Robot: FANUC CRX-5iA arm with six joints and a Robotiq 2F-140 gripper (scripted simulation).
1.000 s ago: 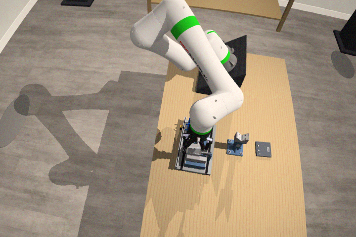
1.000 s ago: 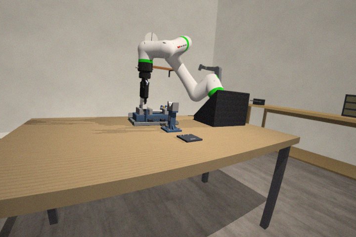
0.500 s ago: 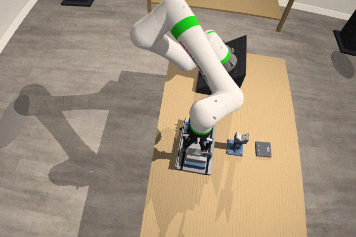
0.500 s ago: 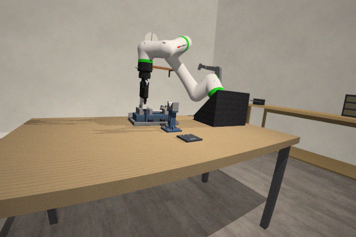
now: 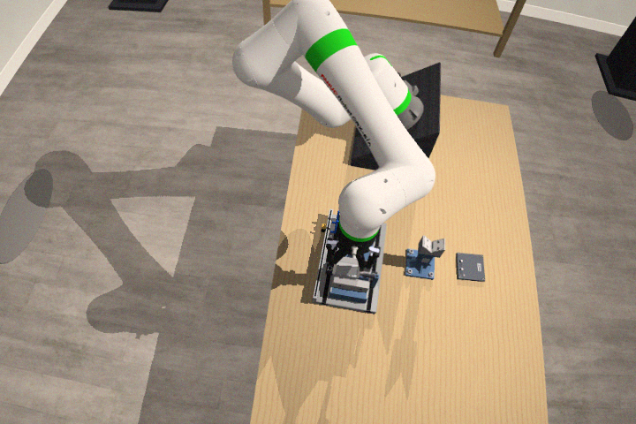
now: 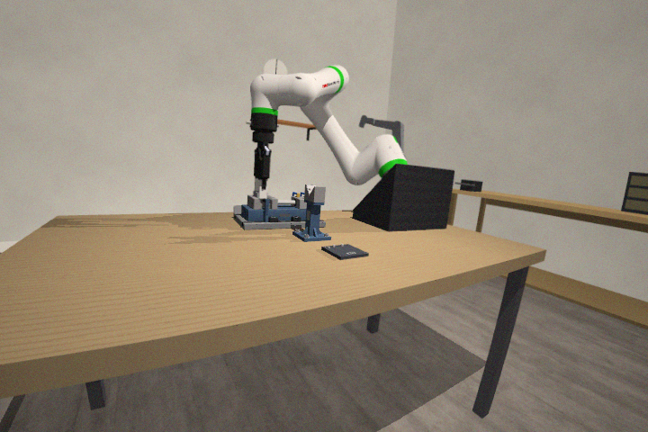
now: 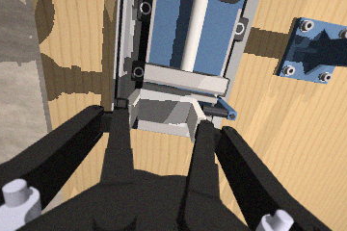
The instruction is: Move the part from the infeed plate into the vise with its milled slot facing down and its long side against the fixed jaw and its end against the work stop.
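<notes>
The part is 3 cm below my hand. Round my hand: white cylinder rod (9 cm behind, 5 cm below, 2 cm to the left); moving jaw (5 cm below, 3 cm behind, 2 cm to the left); work stop (7 cm to the left, 3 cm below).
</notes>
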